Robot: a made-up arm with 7 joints.
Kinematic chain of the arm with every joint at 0, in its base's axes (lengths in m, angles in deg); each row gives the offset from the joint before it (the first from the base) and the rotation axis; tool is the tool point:
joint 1: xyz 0 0 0.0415 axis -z
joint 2: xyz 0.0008 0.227 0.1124 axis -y
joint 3: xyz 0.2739 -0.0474 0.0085 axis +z
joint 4: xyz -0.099 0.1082 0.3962 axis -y
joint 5: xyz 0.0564 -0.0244 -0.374 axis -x
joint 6: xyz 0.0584 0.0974 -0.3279 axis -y
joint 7: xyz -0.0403 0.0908 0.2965 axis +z
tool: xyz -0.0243 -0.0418 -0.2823
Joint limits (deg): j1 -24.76..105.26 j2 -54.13..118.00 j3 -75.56..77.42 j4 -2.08..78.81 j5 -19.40..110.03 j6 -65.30..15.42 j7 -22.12..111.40
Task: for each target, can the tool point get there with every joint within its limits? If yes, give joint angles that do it. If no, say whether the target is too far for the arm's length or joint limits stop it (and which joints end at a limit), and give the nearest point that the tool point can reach.
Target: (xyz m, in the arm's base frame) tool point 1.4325 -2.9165 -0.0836
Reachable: no: too far | nearest point 0.4730 -0.9630 0.0755 | short by 2.182 m
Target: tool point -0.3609 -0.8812 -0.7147
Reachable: no: joint limits stop it (at a limit: joint 1, joint 2, joint 6, joint 7) | nearest point -0.2179 -0.7507 -0.4079 | short by 0.363 m
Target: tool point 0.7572 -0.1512 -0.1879
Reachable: yes | joints 6.69 -38.93 -40.90 65.42 10.23 -57.16 32.51
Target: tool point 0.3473 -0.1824 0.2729
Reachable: yes | joints 24.64 38.87 -18.07 18.48 69.96 -6.45 23.80
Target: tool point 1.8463 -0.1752 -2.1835
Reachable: no: too far | nearest point 0.8416 -0.0799 -0.4227 | short by 2.029 m
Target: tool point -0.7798 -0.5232 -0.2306
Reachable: no: joint limits stop it (at a limit: joint 1, joint 2, joint 3, joint 6, joint 7) | nearest point -0.5605 -0.5227 -0.1276 | short by 0.242 m
